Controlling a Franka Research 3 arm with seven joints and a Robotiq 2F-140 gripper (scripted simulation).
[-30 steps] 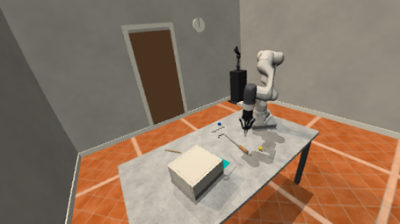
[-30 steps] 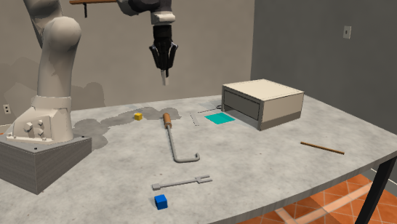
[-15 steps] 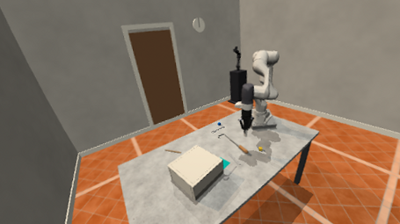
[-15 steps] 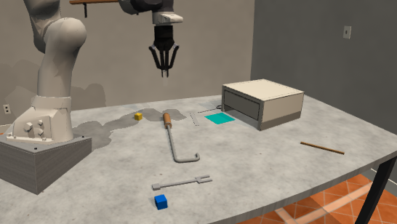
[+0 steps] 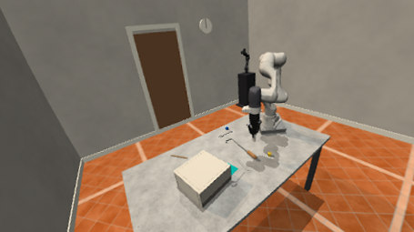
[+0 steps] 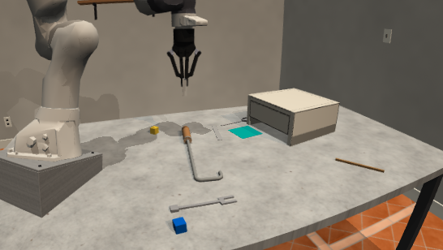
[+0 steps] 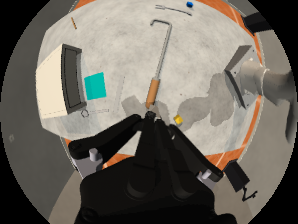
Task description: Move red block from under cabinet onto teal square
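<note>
The yellow cube is 12 cm behind my hand, 7 cm to the left of it and 19 cm below it. Also, from my hand: hook tool (2 cm ahead, 16 cm to the right, 19 cm below); then teal square (24 cm ahead, 3 cm to the right, 20 cm below); then red block (44 cm ahead, 2 cm to the right, 19 cm below).
</note>
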